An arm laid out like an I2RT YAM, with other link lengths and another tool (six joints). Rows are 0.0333 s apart.
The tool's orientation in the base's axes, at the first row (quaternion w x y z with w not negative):
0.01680, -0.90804, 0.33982, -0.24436
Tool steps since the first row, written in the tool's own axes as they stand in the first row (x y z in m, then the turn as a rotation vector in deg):
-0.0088, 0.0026, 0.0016, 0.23, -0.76, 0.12
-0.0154, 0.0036, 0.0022, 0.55, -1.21, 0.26
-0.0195, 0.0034, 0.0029, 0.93, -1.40, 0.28
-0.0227, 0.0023, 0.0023, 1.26, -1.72, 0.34
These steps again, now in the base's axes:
-0.0066, 0.0033, -0.0057, 0.67, 0.42, 0.14
-0.0112, 0.0066, -0.0093, 1.21, 0.55, 0.25
-0.0134, 0.0092, -0.0117, 1.58, 0.46, 0.43
-0.0151, 0.0121, -0.0123, 2.02, 0.49, 0.58

